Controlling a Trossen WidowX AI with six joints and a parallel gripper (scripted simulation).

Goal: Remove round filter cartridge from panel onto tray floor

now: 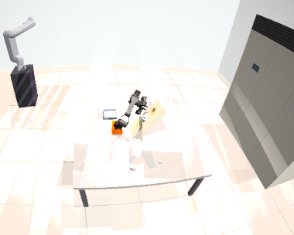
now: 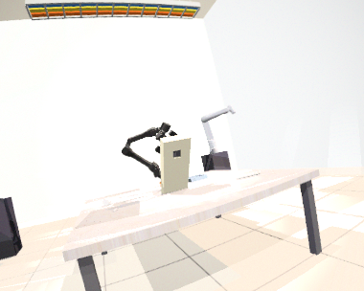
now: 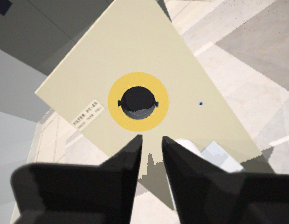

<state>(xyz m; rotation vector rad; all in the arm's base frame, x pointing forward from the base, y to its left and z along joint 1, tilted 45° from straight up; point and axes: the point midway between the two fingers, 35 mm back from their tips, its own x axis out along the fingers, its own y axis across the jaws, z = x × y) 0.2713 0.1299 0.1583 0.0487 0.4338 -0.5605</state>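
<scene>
The white round filter cartridge lies 10 mm behind my gripper tip and 80 mm below it. The rest, counted from my gripper tip: shallow bluish tray: 310 mm behind, 310 mm to the left, 290 mm below.
</scene>
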